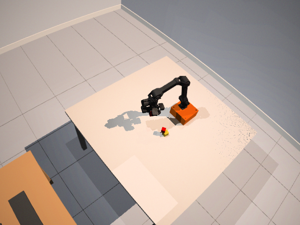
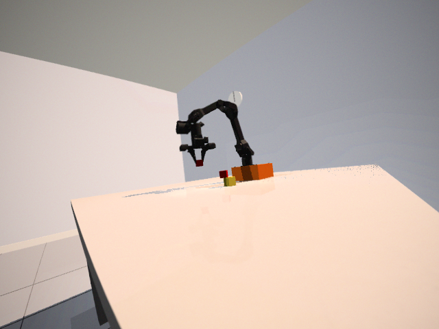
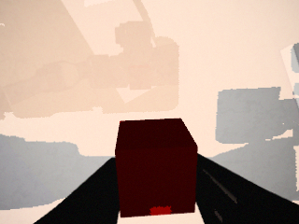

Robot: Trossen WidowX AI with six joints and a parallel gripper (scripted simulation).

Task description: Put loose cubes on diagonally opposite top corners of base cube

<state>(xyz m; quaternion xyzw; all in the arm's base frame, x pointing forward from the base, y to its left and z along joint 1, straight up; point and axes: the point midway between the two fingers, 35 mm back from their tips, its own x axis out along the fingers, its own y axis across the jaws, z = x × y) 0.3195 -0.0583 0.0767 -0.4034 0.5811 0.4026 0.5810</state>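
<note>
My gripper tip is 40 mm past the yellow base cube, 170 mm to the right of it and 110 mm above it.
</note>
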